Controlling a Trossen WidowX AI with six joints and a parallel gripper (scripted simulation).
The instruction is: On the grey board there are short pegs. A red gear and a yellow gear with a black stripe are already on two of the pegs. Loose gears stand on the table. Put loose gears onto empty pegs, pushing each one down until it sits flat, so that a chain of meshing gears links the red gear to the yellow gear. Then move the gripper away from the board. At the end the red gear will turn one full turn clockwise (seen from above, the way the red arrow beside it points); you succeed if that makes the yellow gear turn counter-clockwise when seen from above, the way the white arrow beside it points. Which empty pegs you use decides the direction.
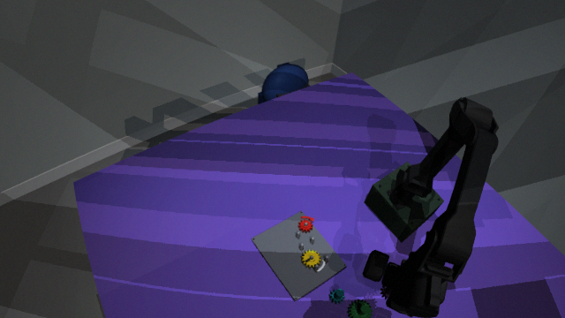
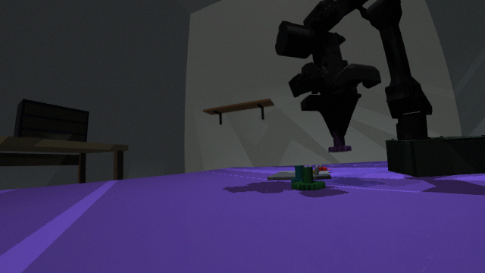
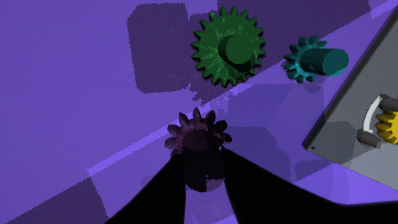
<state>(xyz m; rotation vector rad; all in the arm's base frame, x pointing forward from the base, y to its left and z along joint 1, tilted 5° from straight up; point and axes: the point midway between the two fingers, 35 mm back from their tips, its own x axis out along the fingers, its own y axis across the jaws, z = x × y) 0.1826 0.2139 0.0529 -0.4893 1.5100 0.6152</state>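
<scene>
Right now the red gear is 90 mm ahead of my gripper tip, 280 mm to the right of it and 80 mm below it. Also, from my gripper tip: green gear: 60 mm ahead, 10 mm to the left, 80 mm below; then teal gear: 100 mm ahead, 60 mm to the right, 80 mm below; then dark purple gear: 10 mm below.
</scene>
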